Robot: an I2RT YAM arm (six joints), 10 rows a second.
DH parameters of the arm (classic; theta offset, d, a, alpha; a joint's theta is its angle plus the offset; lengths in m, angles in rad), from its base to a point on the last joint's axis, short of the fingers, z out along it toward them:
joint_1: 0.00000 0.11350 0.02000 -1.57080
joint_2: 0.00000 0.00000 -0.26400 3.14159
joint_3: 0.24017 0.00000 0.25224 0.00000
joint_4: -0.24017 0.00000 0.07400 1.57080
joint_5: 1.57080 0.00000 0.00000 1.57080
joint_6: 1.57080 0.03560 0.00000 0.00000
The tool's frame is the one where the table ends.
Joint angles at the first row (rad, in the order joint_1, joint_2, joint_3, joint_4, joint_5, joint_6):
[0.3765 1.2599 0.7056 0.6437 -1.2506 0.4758]
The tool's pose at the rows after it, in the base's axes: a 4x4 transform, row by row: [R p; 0 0 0 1], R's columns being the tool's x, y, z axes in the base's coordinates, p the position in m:
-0.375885, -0.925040, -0.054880, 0.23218; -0.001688, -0.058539, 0.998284, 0.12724; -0.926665, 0.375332, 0.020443, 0.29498; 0, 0, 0, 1
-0.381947, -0.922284, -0.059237, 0.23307; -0.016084, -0.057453, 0.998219, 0.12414; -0.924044, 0.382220, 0.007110, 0.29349; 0, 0, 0, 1
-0.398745, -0.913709, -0.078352, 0.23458; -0.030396, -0.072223, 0.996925, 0.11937; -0.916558, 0.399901, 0.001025, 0.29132; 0, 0, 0, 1
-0.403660, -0.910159, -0.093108, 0.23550; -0.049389, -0.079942, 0.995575, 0.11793; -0.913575, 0.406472, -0.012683, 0.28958; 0, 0, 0, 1
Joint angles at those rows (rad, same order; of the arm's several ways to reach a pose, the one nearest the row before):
[0.3733 1.2495 0.7093 0.6055 -1.2518 0.4468]
[0.3603 1.2456 0.7151 0.5544 -1.2697 0.4151]
[0.3397 1.2481 0.7148 0.5372 -1.3096 0.4152]
[0.3326 1.2486 0.7275 0.4676 -1.3312 0.3667]

